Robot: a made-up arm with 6 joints.
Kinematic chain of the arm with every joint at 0, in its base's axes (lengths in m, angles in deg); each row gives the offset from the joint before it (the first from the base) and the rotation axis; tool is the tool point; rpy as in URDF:
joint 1: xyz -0.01 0 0.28 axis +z
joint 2: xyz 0.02 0 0.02 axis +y
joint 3: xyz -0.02 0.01 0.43 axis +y
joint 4: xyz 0 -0.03 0.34 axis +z
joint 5: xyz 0 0.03 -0.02 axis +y
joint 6: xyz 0 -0.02 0.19 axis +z
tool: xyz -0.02 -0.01 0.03 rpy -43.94 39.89 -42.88
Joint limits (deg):
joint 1: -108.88..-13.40
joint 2: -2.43..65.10
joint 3: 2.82..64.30
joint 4: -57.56..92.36
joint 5: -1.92..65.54
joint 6: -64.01..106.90
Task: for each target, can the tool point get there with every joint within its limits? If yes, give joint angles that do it. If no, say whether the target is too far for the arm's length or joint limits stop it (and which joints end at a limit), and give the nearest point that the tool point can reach.
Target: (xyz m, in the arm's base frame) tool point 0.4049 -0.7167 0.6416
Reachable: yes | joints -69.02 55.52 13.04 63.12 53.47 56.72
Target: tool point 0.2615 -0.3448 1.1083
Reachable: yes | joints -48.38 7.05 37.74 44.85 3.25 30.13
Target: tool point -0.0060 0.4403 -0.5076
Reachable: no: joint limits stop it (at a limit: joint 1, joint 2, joint 3, joint 5, joint 6) | nearest point 0.5746 -0.0792 0.0994 | short by 0.988 m
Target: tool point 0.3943 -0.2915 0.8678
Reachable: yes | joints -30.80 2.86 51.71 -8.39 53.66 -2.07
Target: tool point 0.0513 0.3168 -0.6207
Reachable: no: joint limits stop it (at a limit: joint 1, joint 2, joint 3, joint 5, joint 6) | nearest point 0.5663 -0.0962 0.0943 | short by 0.973 m
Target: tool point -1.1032 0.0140 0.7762
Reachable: no: too far | nearest point -0.3209 -0.2976 0.8244 | short by 0.843 m
